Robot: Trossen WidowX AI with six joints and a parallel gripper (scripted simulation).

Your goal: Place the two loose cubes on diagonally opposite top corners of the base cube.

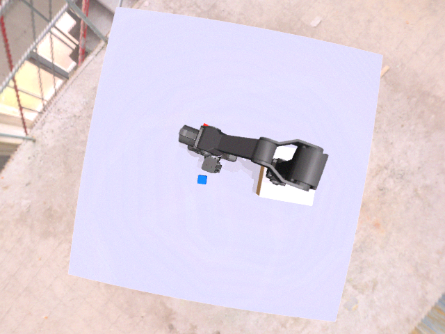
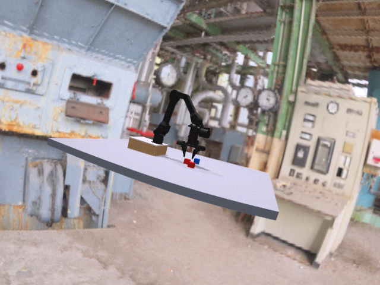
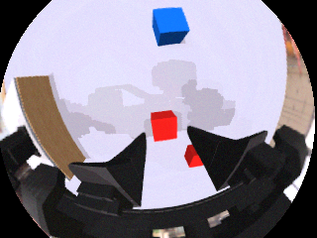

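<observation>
My gripper tip is now 1 cm short of the blue cube, 14 cm to the right of it and 2 cm above it.
</observation>
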